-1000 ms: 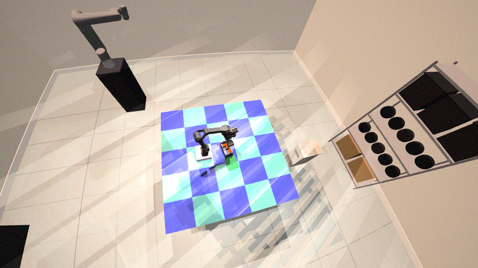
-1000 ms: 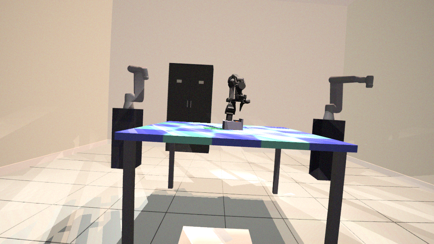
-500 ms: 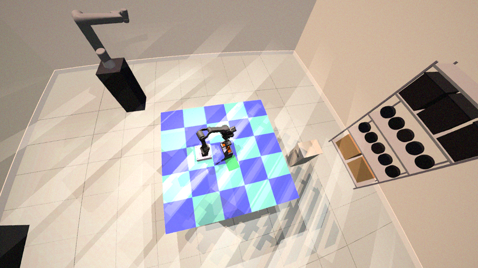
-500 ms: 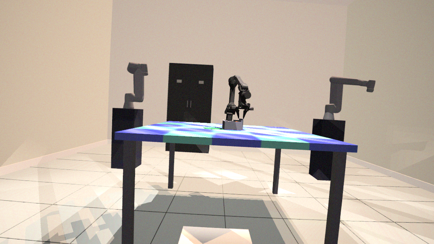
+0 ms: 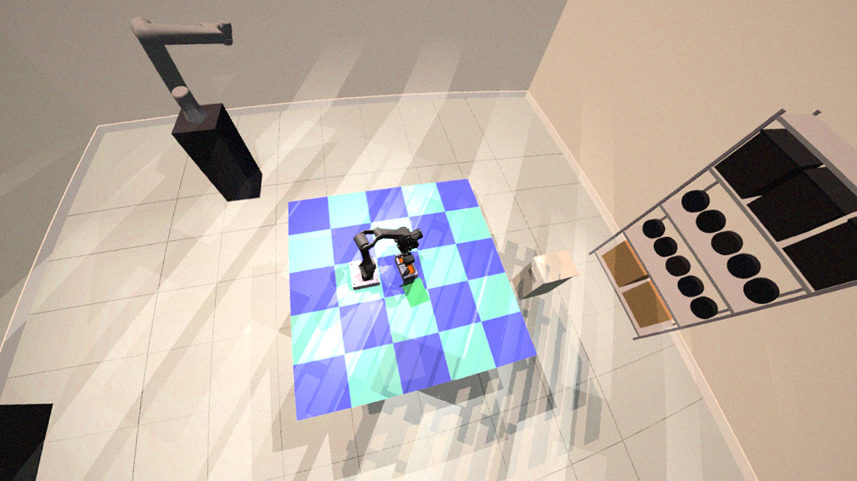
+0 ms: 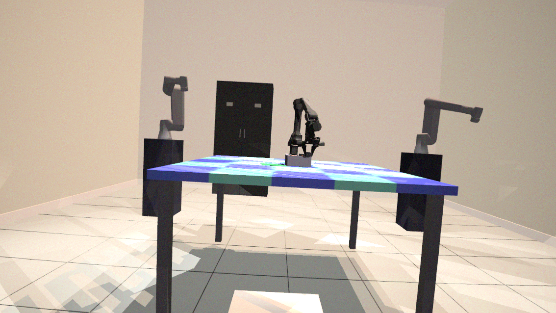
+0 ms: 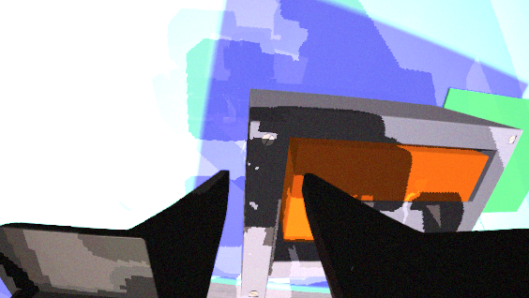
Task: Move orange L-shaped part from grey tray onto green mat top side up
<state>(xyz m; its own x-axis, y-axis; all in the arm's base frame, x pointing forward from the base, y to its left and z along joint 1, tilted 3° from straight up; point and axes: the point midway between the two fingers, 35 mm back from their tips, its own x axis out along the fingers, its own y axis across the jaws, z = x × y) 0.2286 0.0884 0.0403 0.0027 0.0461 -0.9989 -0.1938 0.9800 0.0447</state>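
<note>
Now: the orange L-shaped part 5 cm to the right of my gripper tip and 1 cm below it. Round my gripper tip: green mat: 22 cm to the right, 8 cm below, 3 cm ahead.
</note>
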